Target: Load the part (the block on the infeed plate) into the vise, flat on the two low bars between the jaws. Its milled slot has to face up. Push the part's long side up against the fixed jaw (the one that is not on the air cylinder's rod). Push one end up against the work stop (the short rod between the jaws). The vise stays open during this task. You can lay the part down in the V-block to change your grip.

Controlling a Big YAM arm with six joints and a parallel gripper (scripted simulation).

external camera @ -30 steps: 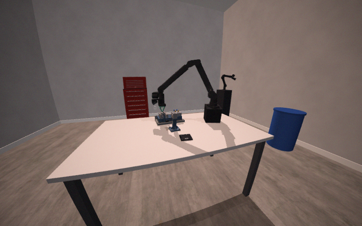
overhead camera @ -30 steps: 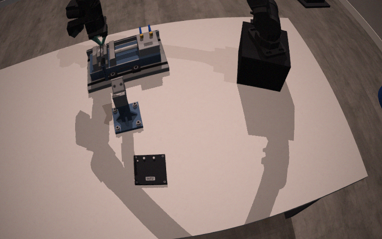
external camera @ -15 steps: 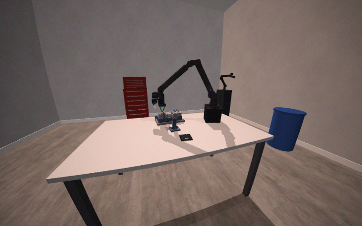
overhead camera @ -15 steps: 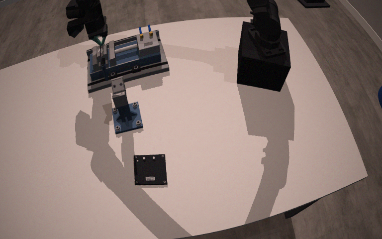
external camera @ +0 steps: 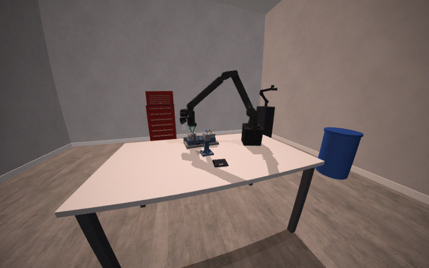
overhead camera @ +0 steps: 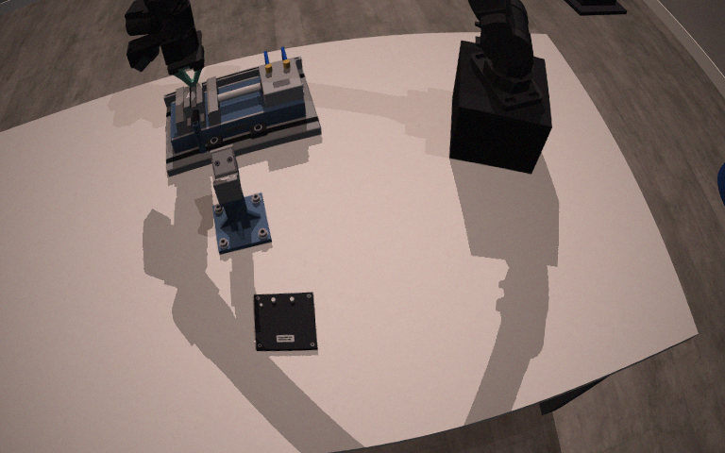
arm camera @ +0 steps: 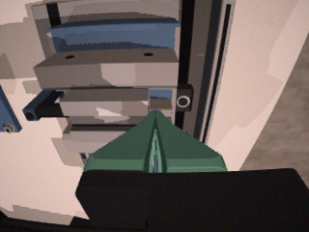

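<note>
My hand is 30 mm to the right of the part and 10 mm above it. From my hand the other things lie so: fixed jaw: 30 mm ahead, 30 mm to the left, 30 mm below; then moving jaw: 30 mm behind, 40 mm to the left, 30 mm below; then dark short rod: 80 mm to the left, 20 mm below.
</note>
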